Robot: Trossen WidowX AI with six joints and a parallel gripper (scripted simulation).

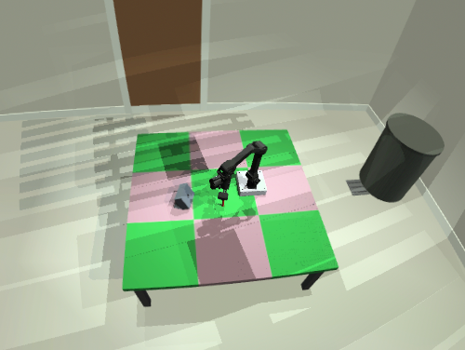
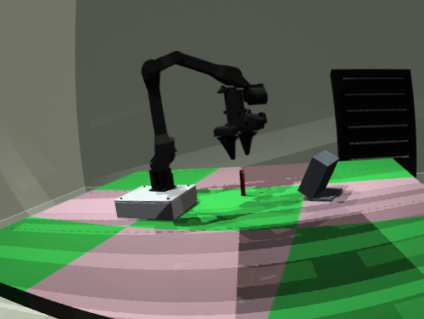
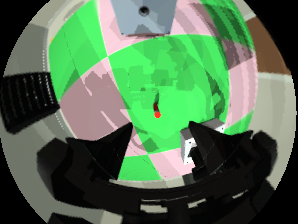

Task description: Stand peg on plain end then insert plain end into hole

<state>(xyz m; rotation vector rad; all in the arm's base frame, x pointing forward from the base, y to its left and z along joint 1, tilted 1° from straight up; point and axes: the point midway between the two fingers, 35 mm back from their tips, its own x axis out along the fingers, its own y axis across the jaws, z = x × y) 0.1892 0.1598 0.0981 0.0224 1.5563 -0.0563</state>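
The red peg lies 60 mm below my gripper tip. Round my gripper tip: sloped panel (250 mm ahead, 60 mm below, 10 mm to the left).
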